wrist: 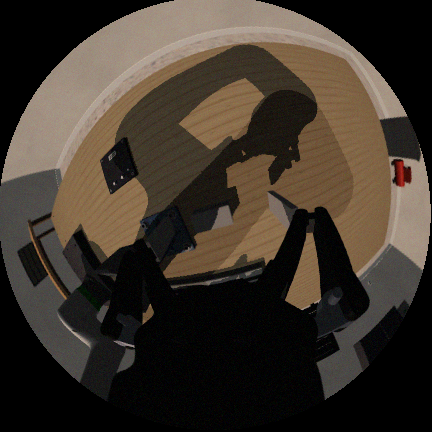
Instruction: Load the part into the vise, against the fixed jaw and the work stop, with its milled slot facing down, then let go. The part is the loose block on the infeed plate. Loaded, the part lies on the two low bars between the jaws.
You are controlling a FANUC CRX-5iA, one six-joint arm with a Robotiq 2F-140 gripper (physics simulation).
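Seen in the pictures: gripper, between the fingertips: [218, 212]; arm's base, origin of its link: [97, 287].
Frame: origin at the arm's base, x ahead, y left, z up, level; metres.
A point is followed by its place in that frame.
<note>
My gripper [218, 212] @[y 0.064, x 0.601, z 0.016 m] is open, with one finger at the left and one at the right; nothing is between its pads. A grey block [215, 218] @[y 0.054, x 0.591, z 0.003 m] with one lit face, which looks like the part, shows beyond and between the fingertips. Its slot cannot be made out. A dark blue plate [187, 233] @[y 0.043, x 0.523, z -0.029 m] with bright corner spots lies just left of the block and is partly covered by the left finger; whether it is the infeed plate is unclear. The vise, its jaws and the work stop cannot be told apart with certainty; the gripper body hides much of the lower view.
A black plate [119, 166] @[y 0.231, x 0.461, z -0.028 m] with a small label lies on the wooden table [350, 120] @[y 0.109, x 1.004, z -0.036 m] at the left. A long dark rail [220, 277] @[y -0.073, x 0.533, z -0.017 m] with a pale strip runs across just above the gripper body. A red object [400, 173] is beyond the table's right edge. Broad arm shadows cross the table.
</note>
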